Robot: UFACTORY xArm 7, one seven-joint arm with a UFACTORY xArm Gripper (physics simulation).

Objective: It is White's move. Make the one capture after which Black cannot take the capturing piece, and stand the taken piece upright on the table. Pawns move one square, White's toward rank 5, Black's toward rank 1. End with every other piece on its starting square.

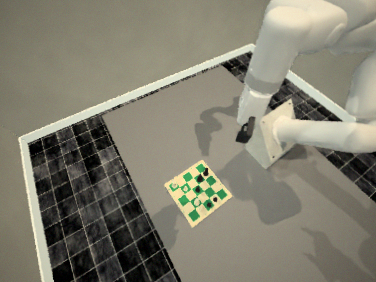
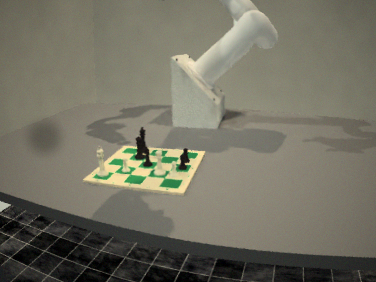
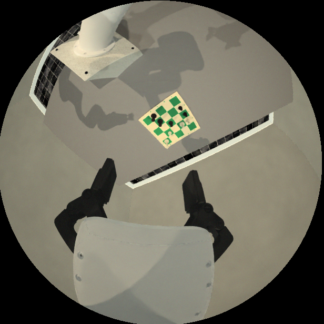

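Seen in the pictures: gripper, between the fingertips: [image 1: 242,128]; arm's base, origin of its link: [image 1: 281,130] [image 2: 200,76].
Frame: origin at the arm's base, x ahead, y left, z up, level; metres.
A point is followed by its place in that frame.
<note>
A green and cream board [image 1: 193,223] {x 0.530, y 0.074, z -0.149 m} [image 2: 145,188] {x 0.542, y 0.009, z -0.149 m} [image 3: 176,94] lies on the table with white and black pieces upright on it. The tall white piece [image 1: 174,186] {x 0.511, y -0.098, z -0.140 m} [image 2: 101,162] {x 0.511, y -0.102, z -0.119 m} [image 3: 166,142] stands at one corner, with a small white pawn [image 1: 185,189] {x 0.479, y -0.059, z -0.139 m} [image 2: 125,166] {x 0.480, y -0.061, z -0.136 m} [image 3: 170,133] near it. Another tall white piece [image 2: 159,164] {x 0.474, y 0.015, z -0.126 m} [image 3: 182,124] stands beside a second white pawn [image 2: 173,168] {x 0.476, y 0.046, z -0.131 m}. A small black piece [image 2: 147,160] {x 0.438, y -0.026, z -0.136 m} [image 3: 171,123] is near the middle. Two tall black pieces stand close together, and two smaller black ones stand at another side. My gripper [image 1: 243,137] {x 0.308, y -0.013, z 0.240 m} [image 3: 150,172] is open and empty, high and away from the board.
The robot's pale base [image 1: 270,145] {x 0.085, y 0.022, z -0.022 m} [image 2: 196,105] {x 0.107, y 0.010, z -0.081 m} [image 3: 97,62] stands behind the board. The grey table [image 1: 150,120] {x 0.417, y -0.501, z -0.155 m} [image 2: 280,200] {x 0.530, y 0.262, z -0.154 m} carries arm shadows. Dark tiled floor [image 1: 85,200] [image 2: 100,250] borders the table, with a pale rim [image 1: 135,95] around it.
</note>
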